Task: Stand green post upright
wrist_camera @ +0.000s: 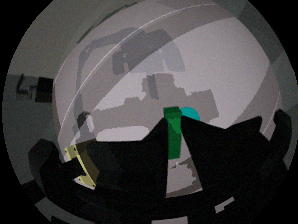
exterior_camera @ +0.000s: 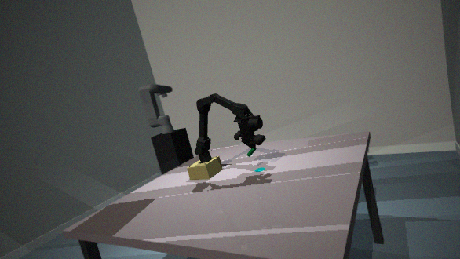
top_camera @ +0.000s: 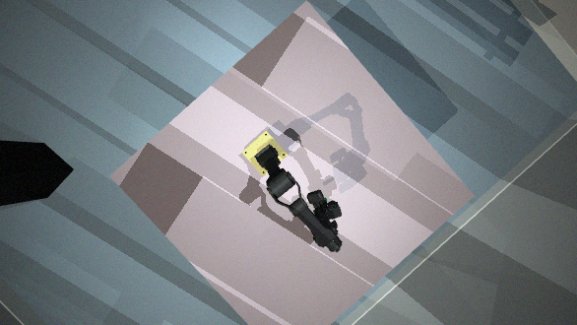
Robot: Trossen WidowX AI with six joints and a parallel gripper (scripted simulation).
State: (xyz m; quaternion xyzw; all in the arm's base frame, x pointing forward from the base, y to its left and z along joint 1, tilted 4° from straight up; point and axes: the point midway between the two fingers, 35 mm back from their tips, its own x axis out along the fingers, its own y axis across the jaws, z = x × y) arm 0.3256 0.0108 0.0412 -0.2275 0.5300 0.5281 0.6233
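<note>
My gripper tip is 20 mm short of the cyan circle, 20 mm to the left of it and 120 mm above it. The rest, counted from my gripper tip: green post (10 mm behind, 20 mm to the right, 10 mm below).
</note>
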